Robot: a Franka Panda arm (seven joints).
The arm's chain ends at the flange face. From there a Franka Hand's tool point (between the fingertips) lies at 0.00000 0.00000 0.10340 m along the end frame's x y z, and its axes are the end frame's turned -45 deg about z.
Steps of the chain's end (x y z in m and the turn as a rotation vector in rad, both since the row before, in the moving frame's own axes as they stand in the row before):
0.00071, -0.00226, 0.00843, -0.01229, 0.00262, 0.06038
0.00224, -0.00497, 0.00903, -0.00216, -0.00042, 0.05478
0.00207, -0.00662, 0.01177, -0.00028, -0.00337, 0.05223
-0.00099, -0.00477, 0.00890, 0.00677, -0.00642, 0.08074
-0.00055, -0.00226, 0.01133, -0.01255, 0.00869, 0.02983
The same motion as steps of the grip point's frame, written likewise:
0.00136, -0.00003, 0.00842, -0.01054, -0.00684, 0.06038
0.00491, -0.00181, 0.00903, -0.00123, -0.00182, 0.05478
0.00588, -0.00345, 0.01177, 0.00218, -0.00258, 0.05223
0.00274, -0.00504, 0.00890, 0.00933, 0.00025, 0.08074
0.00090, -0.00044, 0.01132, -0.01502, -0.00273, 0.02983

